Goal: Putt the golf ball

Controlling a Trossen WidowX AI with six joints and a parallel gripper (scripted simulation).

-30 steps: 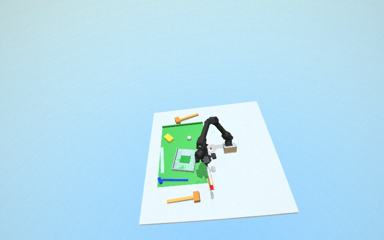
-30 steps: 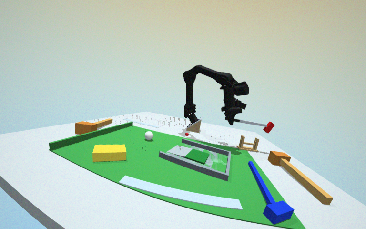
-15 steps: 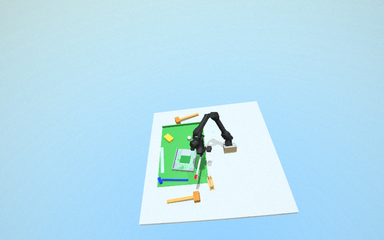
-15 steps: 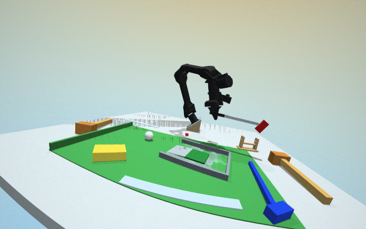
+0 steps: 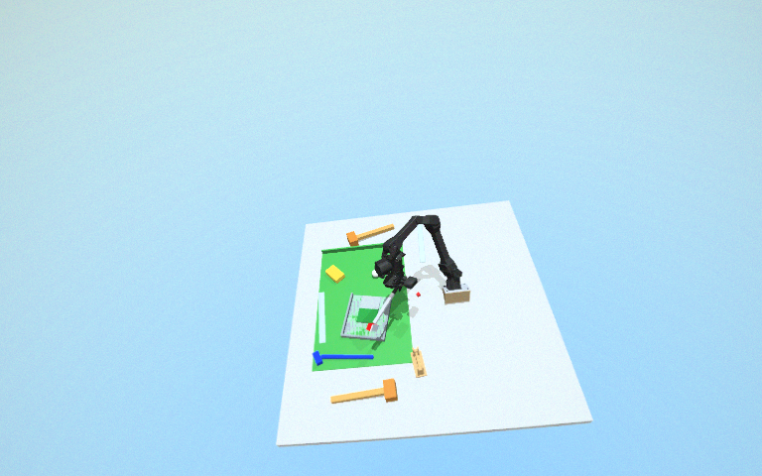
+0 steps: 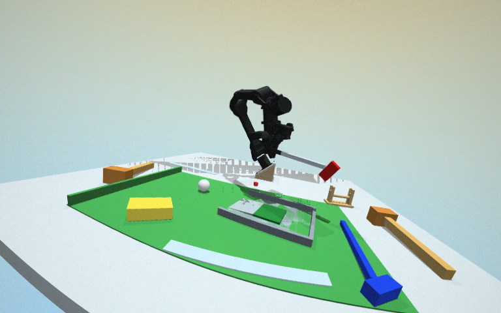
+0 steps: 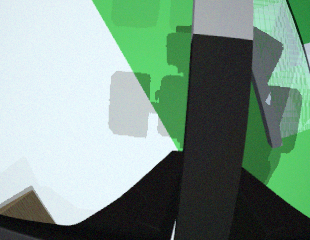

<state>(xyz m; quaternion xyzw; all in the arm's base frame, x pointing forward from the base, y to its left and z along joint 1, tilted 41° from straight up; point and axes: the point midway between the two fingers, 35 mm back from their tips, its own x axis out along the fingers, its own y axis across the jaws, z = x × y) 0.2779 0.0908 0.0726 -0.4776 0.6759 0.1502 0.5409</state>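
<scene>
Right now the red cube is 14 cm below my gripper tip, 10 cm behind it and 6 cm to the right of it. Round my gripper tip: wooden stand: 32 cm to the left, 11 cm below, 5 cm behind; then red putter: 9 cm to the left, 7 cm ahead, 2 cm above; then white golf ball: 22 cm to the right, 13 cm below, 12 cm ahead.
</scene>
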